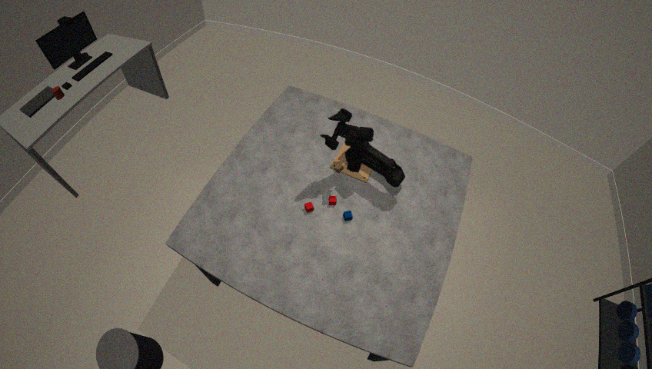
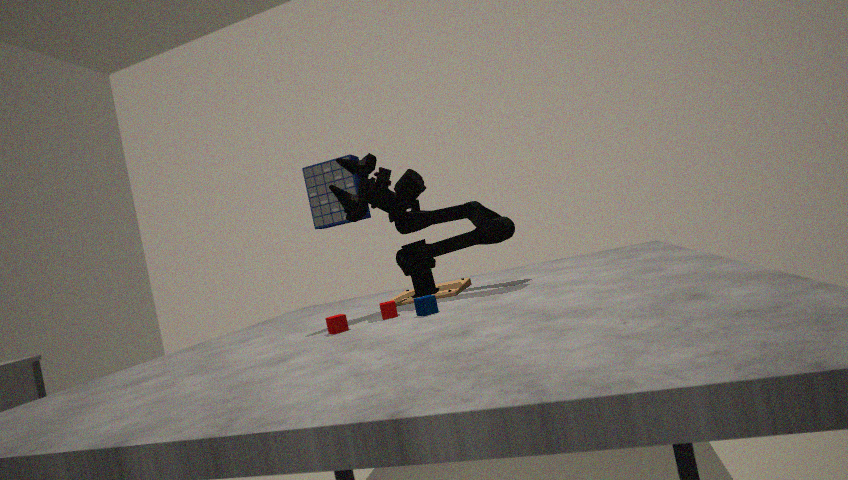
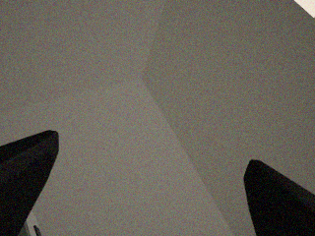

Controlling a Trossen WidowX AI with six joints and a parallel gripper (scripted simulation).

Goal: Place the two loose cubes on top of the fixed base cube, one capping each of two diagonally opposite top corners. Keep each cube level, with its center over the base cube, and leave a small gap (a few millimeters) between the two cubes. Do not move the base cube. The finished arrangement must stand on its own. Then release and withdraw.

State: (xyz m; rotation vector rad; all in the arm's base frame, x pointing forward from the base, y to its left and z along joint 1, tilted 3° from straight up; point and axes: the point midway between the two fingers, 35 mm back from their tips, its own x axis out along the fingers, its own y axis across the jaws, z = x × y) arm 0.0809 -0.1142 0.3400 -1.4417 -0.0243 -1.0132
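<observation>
The blue base cube lies 350 mm below my gripper tip, 200 mm to the left of it and 180 mm ahead of it.
</observation>
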